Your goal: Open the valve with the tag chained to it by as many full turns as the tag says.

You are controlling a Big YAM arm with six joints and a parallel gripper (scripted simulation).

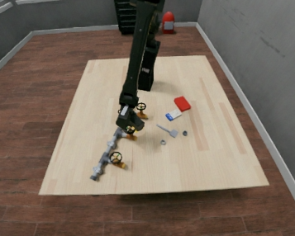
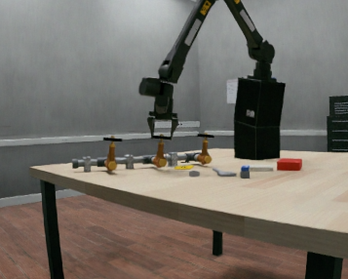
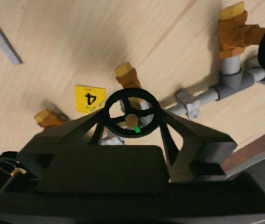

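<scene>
Right now the yellow tag is 120 mm below my hand, 90 mm behind it and 30 mm to the left of it. Round my hand: blue-and-white block (300 mm to the left, 180 mm behind, 110 mm below); then grey flat tool (250 mm to the left, 110 mm below, 50 mm behind); then grey part (360 mm to the left, 110 mm below, 30 mm behind).
</scene>
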